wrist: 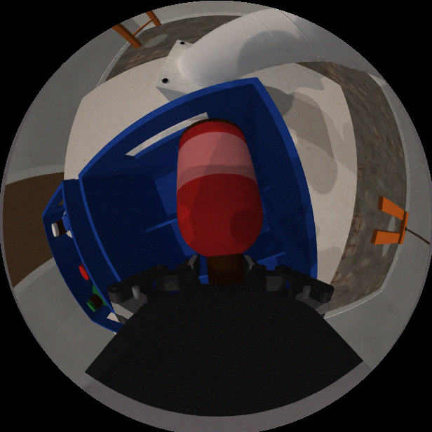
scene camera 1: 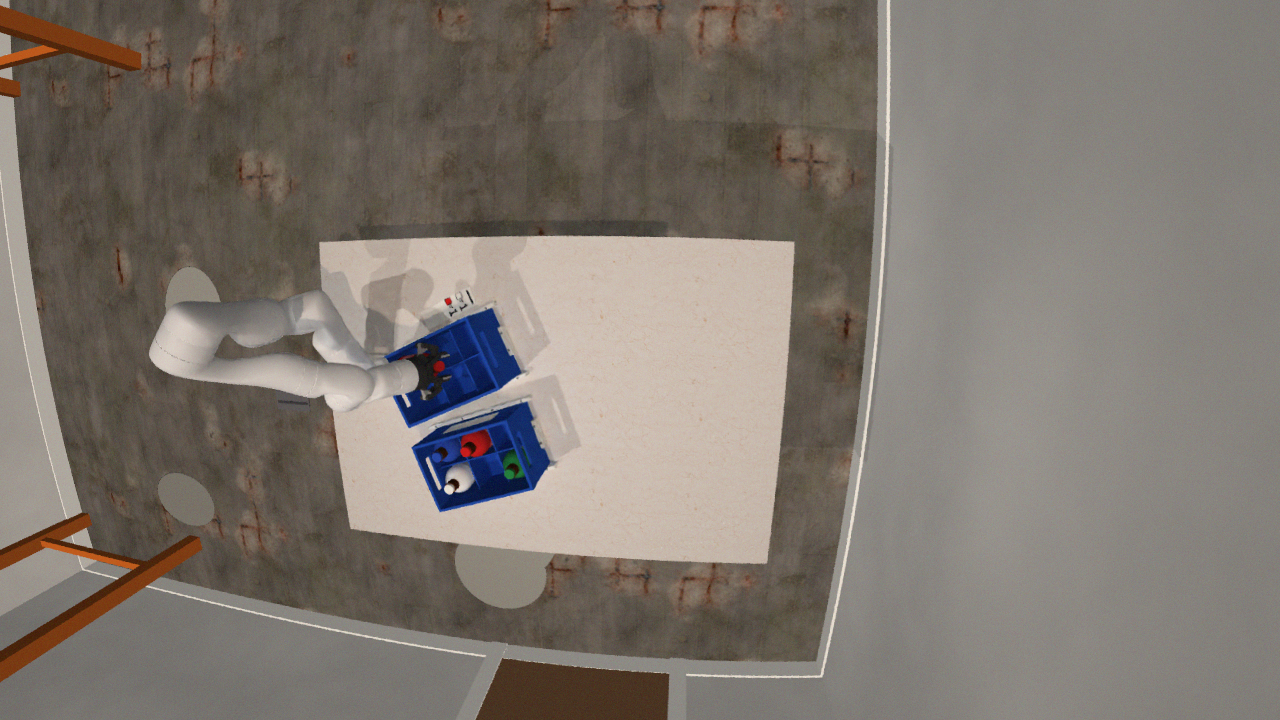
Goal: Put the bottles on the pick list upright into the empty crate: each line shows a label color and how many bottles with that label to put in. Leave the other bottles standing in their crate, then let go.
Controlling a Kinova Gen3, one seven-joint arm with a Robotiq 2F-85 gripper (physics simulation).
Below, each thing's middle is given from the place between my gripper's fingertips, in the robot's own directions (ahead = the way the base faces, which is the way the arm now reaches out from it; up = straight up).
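White bottle (scene camera 1: 459, 478): 31 cm to the right of my hand, 5 cm behind it, 4 cm below it.
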